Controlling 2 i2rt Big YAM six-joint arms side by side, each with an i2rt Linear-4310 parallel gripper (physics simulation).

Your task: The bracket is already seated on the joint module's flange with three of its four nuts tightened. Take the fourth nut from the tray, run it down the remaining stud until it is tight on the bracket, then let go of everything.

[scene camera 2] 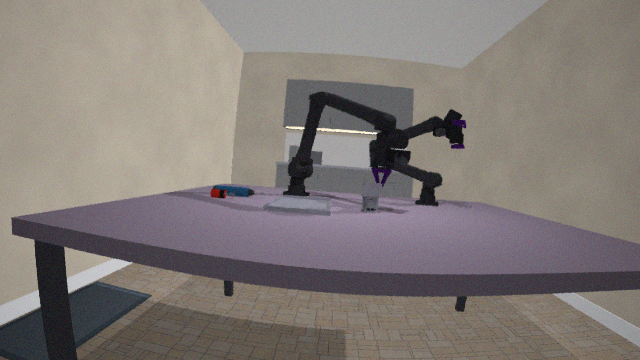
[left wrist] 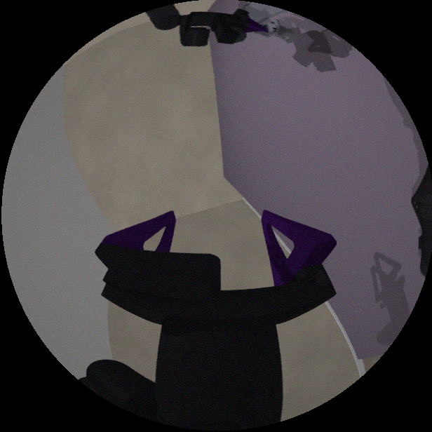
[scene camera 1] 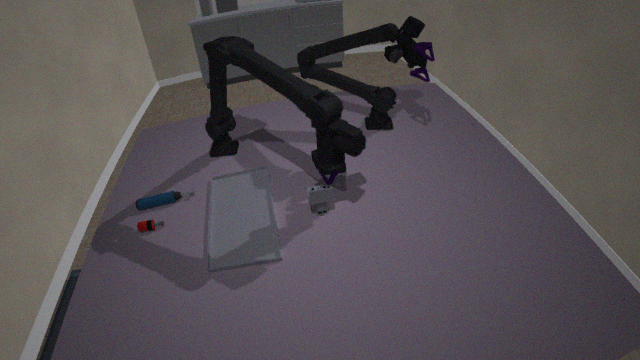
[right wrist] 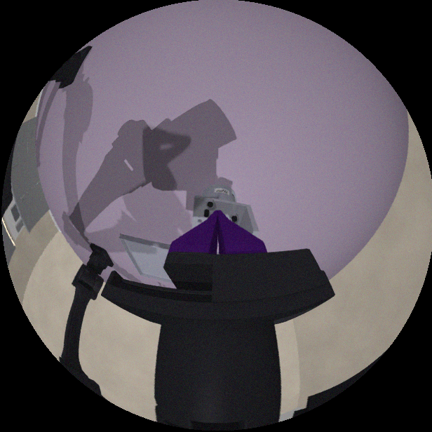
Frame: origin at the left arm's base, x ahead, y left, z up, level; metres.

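Where they show: left gripper, fingertip midpoint: (scene camera 2: 464, 137) (scene camera 1: 430, 71); right gripper, fingertip midpoint: (scene camera 2: 379, 188) (scene camera 1: 329, 184); left arm's base, link origin: (scene camera 2: 426, 204) (scene camera 1: 378, 124); right arm's base, link origin: (scene camera 2: 296, 195) (scene camera 1: 224, 150).
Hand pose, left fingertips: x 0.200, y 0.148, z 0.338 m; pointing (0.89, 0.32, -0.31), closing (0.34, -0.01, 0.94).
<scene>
Things, the pixels of their top centre, and the offset from my left fingertips. "spot": a spot on its surface instead.
- grey joint module, top centre: (scene camera 1: 319, 191) (scene camera 2: 371, 192) dx +0.299, dy -0.384, dz -0.264 m
- shallow grey tray, top centre: (scene camera 1: 240, 211) (scene camera 2: 302, 201) dx +0.324, dy -0.642, dz -0.322 m
- blue-handled tool, surface spot: (scene camera 1: 157, 200) (scene camera 2: 233, 188) spot: dx +0.293, dy -0.976, dz -0.305 m
- short red tool, top centre: (scene camera 1: 149, 221) (scene camera 2: 223, 189) dx +0.397, dy -0.963, dz -0.304 m
The grey joint module (scene camera 1: 320, 207) (scene camera 2: 370, 203) (right wrist: 223, 191) stands on the table with the pale bracket (scene camera 1: 320, 194) (right wrist: 247, 214) on it. Several dark nuts or holes show on the bracket's face in the right wrist view; part of that face is hidden behind the fingers. My right gripper (scene camera 1: 329, 183) (scene camera 2: 382, 185) (right wrist: 217, 215) is shut, its tips meeting close over the bracket; no nut shows between them. The shallow grey tray (scene camera 1: 240, 200) (scene camera 2: 300, 204) (right wrist: 147, 257) lies beside the module; no loose nut can be made out in it. My left gripper (scene camera 1: 430, 70) (scene camera 2: 464, 135) (left wrist: 218, 215) is open and empty, raised far from the module.
A blue-handled tool (scene camera 1: 157, 200) (scene camera 2: 234, 190) and a short red tool (scene camera 1: 146, 226) (scene camera 2: 218, 193) lie left of the tray. The right arm (scene camera 1: 285, 80) arches over the table. Grey cabinets (scene camera 1: 265, 40) stand behind.
</scene>
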